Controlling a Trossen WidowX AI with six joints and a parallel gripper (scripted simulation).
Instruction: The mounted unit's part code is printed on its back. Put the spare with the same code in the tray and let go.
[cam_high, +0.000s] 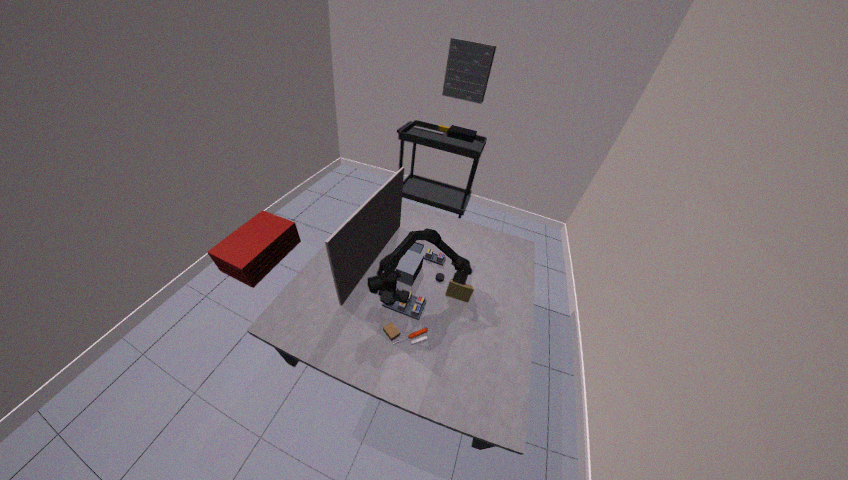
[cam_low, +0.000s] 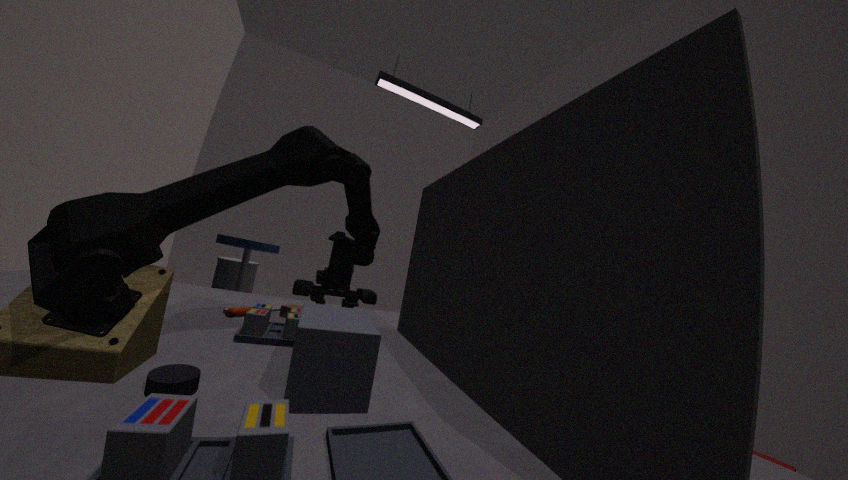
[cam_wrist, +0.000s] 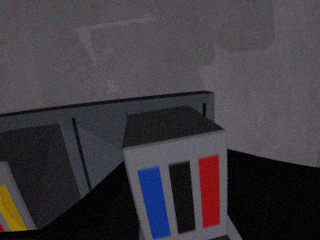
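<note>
My gripper tip is now 6 cm short of the tray, 41 cm to the left of it and 1 cm above it. From my gripper tip the other things lie so: brown block (9 cm behind, 14 cm to the left); upright partition (23 cm ahead, 22 cm to the right, 21 cm above); mounted unit (22 cm to the right, 3 cm above).
</note>
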